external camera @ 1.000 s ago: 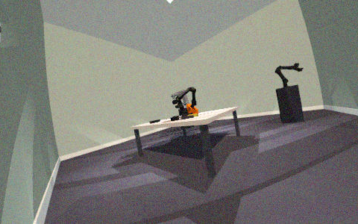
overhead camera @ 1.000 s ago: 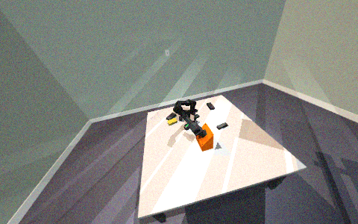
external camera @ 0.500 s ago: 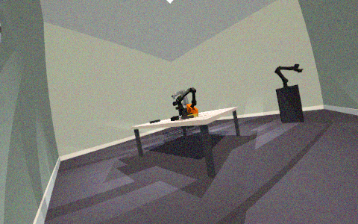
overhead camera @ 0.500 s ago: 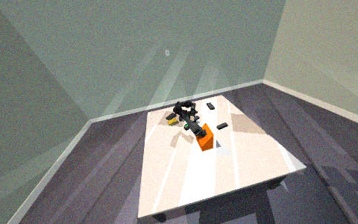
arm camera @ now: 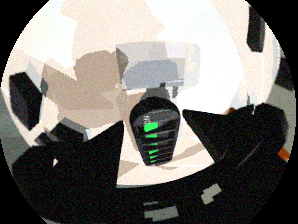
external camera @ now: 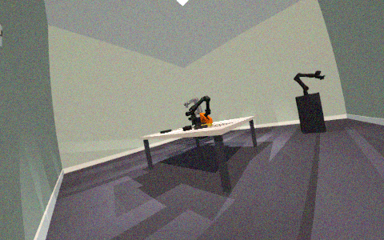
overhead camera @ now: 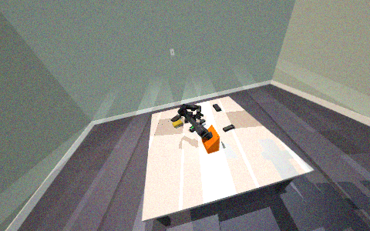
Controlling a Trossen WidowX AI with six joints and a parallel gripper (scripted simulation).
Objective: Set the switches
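Right now the grey box is 30 mm ahead of my gripper tip, 60 mm to the right of it and 20 mm below it. Round my gripper tip: yellow block 120 mm ahead, 250 mm to the left, 20 mm below.
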